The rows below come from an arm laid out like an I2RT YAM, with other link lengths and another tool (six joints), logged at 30 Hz.
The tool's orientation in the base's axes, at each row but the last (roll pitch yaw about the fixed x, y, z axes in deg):
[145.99 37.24 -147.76]
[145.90 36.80 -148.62]
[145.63 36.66 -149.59]
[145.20 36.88 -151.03]
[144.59 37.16 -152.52]
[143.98 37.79 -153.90]
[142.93 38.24 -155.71]
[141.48 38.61 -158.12]
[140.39 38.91 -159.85]
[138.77 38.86 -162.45]
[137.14 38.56 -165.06]
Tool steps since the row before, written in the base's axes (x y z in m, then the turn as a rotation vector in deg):
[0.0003 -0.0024 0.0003 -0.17 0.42 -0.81]
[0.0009 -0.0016 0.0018 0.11 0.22 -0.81]
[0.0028 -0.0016 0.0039 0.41 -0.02 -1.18]
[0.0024 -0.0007 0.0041 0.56 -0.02 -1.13]
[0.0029 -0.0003 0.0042 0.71 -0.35 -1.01]
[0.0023 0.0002 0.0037 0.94 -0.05 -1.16]
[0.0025 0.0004 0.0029 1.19 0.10 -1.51]
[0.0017 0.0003 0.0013 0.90 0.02 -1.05]
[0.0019 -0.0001 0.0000 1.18 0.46 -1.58]
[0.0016 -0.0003 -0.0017 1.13 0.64 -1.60]
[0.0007 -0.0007 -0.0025 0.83 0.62 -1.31]
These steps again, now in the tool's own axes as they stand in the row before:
[0.0006 -0.0013 -0.0019 0.43 -0.02 0.82]
[-0.0010 -0.0007 -0.0023 0.32 -0.33 0.71]
[-0.0036 -0.0011 -0.0034 0.43 -0.84 0.82]
[-0.0039 -0.0002 -0.0028 0.29 -0.92 0.81]
[-0.0045 -0.0002 -0.0025 0.24 -1.15 0.52]
[-0.0040 0.0003 -0.0018 0.06 -1.21 0.88]
[-0.0037 -0.0001 -0.0010 0.05 -1.45 1.26]
[-0.0021 -0.0003 -0.0002 0.00 -1.09 0.86]
[-0.0014 -0.0013 0.0004 0.01 -1.27 1.58]
[-0.0001 -0.0020 0.0012 0.01 -1.14 1.71]
[0.0012 -0.0022 0.0011 0.06 -0.82 1.45]

